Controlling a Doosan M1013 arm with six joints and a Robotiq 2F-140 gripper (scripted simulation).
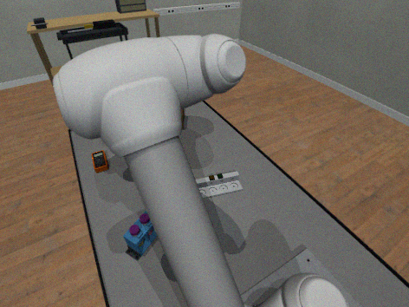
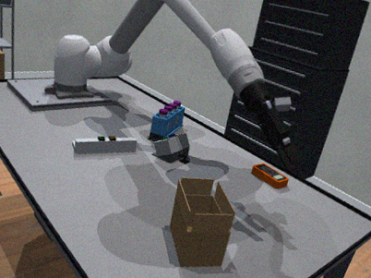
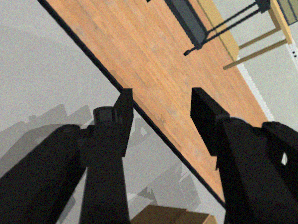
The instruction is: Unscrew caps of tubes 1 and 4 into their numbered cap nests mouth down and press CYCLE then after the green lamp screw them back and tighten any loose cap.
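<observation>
The purple cap is 73 cm behind my hand, 20 cm to the left of it and 13 cm below it. The rest, counted from my hand: orange meter (21 cm behind, 27 cm to the left, 22 cm below); then grey key housing (51 cm behind, 1 cm to the left, 19 cm below); then green ready key (52 cm behind, 1 cm to the right, 17 cm below).
</observation>
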